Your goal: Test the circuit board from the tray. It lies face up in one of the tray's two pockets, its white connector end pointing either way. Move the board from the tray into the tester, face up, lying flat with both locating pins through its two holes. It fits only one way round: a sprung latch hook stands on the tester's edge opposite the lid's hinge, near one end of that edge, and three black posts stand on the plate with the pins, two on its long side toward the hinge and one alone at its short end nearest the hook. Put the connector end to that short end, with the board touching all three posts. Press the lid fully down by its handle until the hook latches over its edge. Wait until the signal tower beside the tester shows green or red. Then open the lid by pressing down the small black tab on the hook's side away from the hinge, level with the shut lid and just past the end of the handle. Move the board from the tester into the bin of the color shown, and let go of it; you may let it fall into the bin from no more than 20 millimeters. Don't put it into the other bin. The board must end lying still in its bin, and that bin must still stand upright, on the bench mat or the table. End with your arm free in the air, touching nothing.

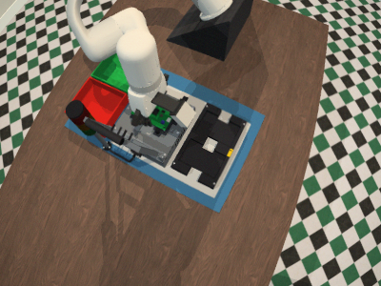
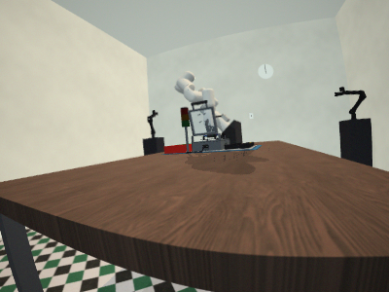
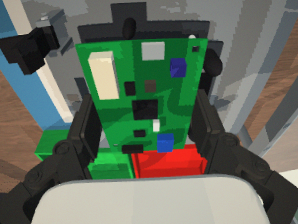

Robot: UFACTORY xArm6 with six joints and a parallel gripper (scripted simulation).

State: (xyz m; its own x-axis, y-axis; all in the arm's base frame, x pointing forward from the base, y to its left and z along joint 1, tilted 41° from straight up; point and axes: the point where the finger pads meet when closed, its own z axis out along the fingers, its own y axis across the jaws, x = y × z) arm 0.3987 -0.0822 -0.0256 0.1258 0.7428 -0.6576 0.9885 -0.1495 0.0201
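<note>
My gripper is now right at the green circuit board. The rest, counted from my hand: black nest: 2 cm below, 1 cm to the left, 1 cm ahead; then clear lid: 12 cm ahead, 9 cm above, 2 cm to the right; then latch hook: 7 cm to the left, 5 cm behind.
</note>
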